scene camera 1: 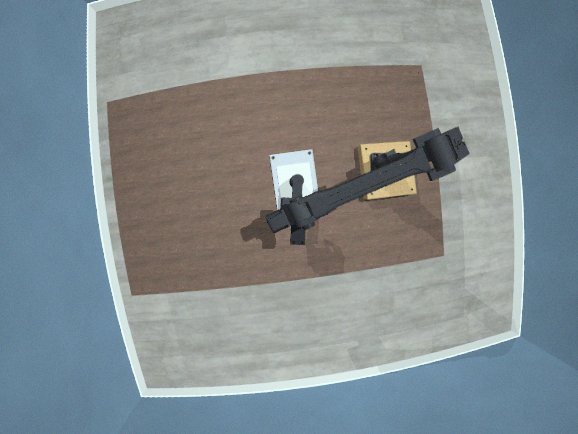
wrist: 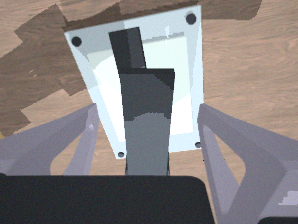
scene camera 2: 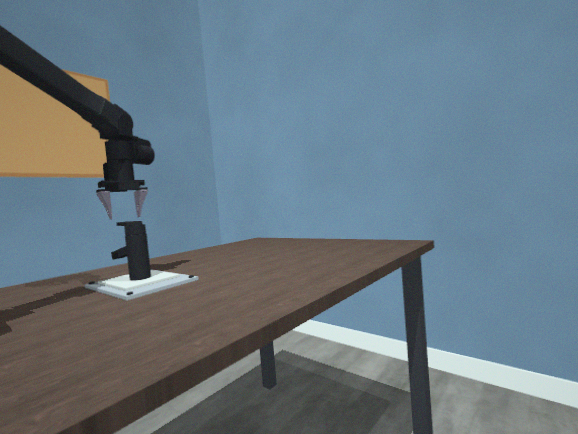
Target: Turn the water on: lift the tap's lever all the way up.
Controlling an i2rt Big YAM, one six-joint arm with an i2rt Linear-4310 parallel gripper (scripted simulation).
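Note:
My gripper (scene camera 2: pixel 125 218) is there for me to see, and it's also visible in the wrist view (wrist: pixel 148 111). I can see a lever (wrist: pixel 147 94) as well.

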